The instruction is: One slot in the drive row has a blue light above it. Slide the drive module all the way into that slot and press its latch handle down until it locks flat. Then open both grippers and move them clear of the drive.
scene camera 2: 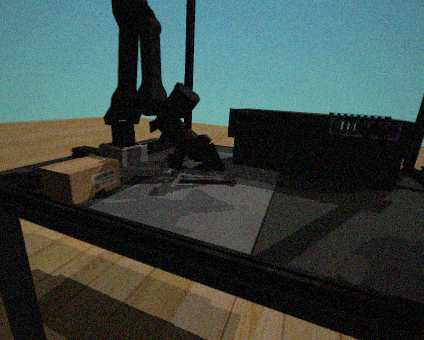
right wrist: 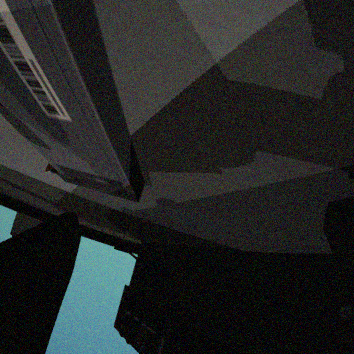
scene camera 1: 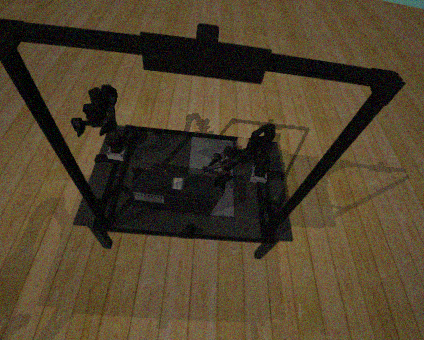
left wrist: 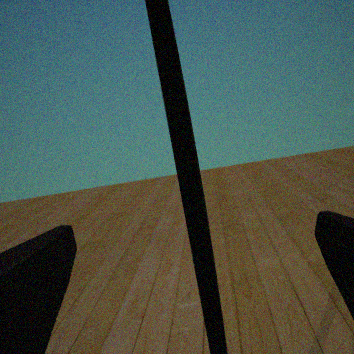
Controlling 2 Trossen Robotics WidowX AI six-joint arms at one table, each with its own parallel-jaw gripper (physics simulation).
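Seen in the pictures: left gripper, fingertip midpoint: (scene camera 1: pixel 89 135) (left wrist: pixel 197 233); right gripper, fingertip midpoint: (scene camera 2: pixel 221 170) (right wrist: pixel 205 222) (scene camera 1: pixel 210 172); left arm's base, link origin: (scene camera 1: pixel 116 149); right arm's base, link origin: (scene camera 2: pixel 123 144) (scene camera 1: pixel 259 172).
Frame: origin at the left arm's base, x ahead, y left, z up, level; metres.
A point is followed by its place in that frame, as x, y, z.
Note:
The drive module (scene camera 2: pixel 207 180) @(0.606, 0.045, -0.061) (right wrist: pixel 82 100) @(0.631, 0.023, -0.060) lies flat on the light mat (scene camera 2: pixel 225 220) @(0.499, 0.185, -0.070), outside the dark chassis (scene camera 1: pixel 170 205) @(0.404, -0.324, -0.002) (scene camera 2: pixel 310 155) @(0.395, -0.174, -0.008). In the right wrist view its long body with a barcode label is at the upper left. The drive row (scene camera 1: pixel 148 197) @(0.288, -0.329, 0.061) (scene camera 2: pixel 365 128) @(0.282, -0.169, 0.080) is on the chassis; a blue light does not show. My right gripper (scene camera 1: pixel 209 166) @(0.603, -0.030, -0.053) (scene camera 2: pixel 197 165) (right wrist: pixel 205 222) @(0.603, -0.030, -0.053) is open and empty, low beside the module. My left gripper (scene camera 1: pixel 91 129) @(0.056, -0.278, 0.427) (left wrist: pixel 197 233) @(0.056, -0.278, 0.427) is open and empty, raised at the far left. The latch handle's position is unclear.
A cardboard box (scene camera 2: pixel 77 177) @(0.758, 0.266, -0.021) stands near the table edge in scene camera 2. A black overhead frame (scene camera 1: pixel 205 56) @(0.516, -0.468, 0.967) spans the table, and a dark post (left wrist: pixel 185 150) @(0.083, -0.459, 0.437) crosses the left wrist view. A white label (scene camera 1: pixel 177 183) @(0.426, -0.242, 0.103) is on the chassis top. The picture is dim.

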